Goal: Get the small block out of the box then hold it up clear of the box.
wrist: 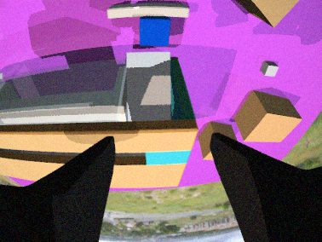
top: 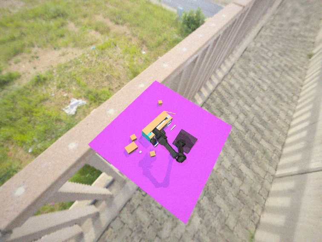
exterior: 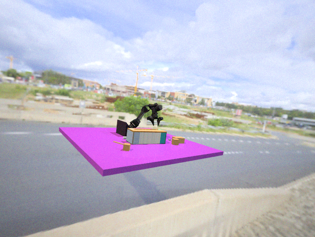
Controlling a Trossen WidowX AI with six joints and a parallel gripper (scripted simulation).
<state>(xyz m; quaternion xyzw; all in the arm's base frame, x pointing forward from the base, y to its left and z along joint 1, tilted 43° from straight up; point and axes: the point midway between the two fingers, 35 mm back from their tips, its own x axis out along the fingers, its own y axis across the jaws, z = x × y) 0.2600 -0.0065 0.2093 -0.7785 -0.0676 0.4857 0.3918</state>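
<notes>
My gripper tip is now 20 mm past the blue block and 140 mm above it. From my gripper tip the other things lie so: thin orange stick (10 mm ahead, 470 mm to the right, 160 mm below).
</notes>
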